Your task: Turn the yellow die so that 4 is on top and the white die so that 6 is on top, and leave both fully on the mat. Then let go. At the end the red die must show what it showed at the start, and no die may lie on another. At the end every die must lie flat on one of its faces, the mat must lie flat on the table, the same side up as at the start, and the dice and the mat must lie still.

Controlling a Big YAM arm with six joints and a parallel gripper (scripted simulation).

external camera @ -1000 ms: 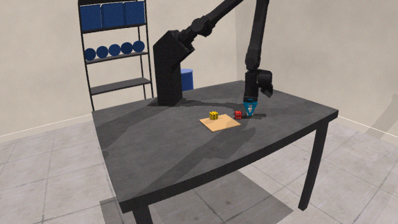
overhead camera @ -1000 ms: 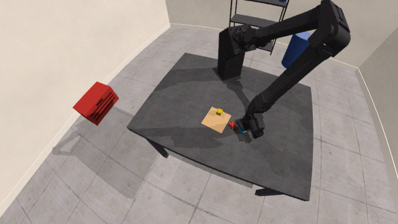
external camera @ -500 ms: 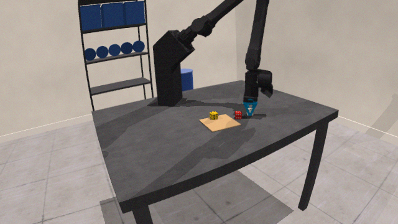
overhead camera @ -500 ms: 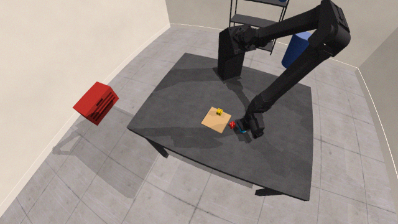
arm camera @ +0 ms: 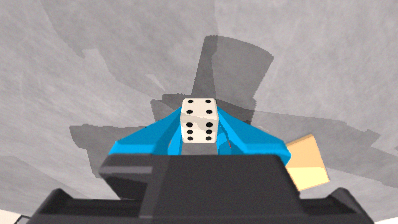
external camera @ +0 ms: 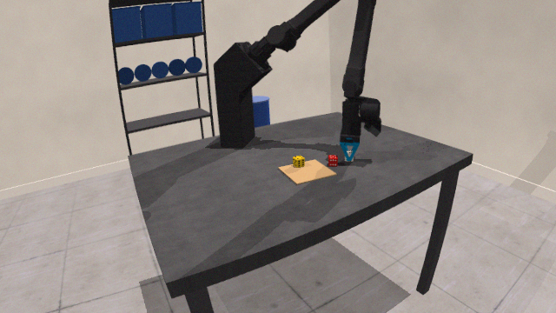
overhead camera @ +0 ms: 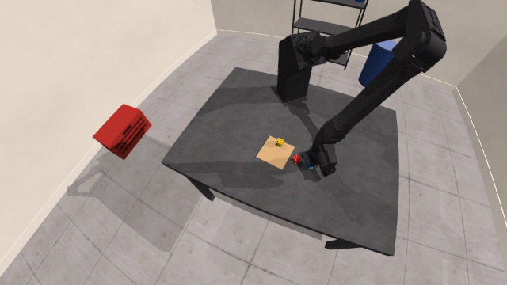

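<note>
Now: the white die right at my hand. Also, from my hand: tan mat: 40 mm ahead, 170 mm to the right, 10 mm below; then red die: 20 mm ahead, 70 mm to the right; then yellow die: 10 mm behind, 190 mm to the right, 10 mm above.
</note>
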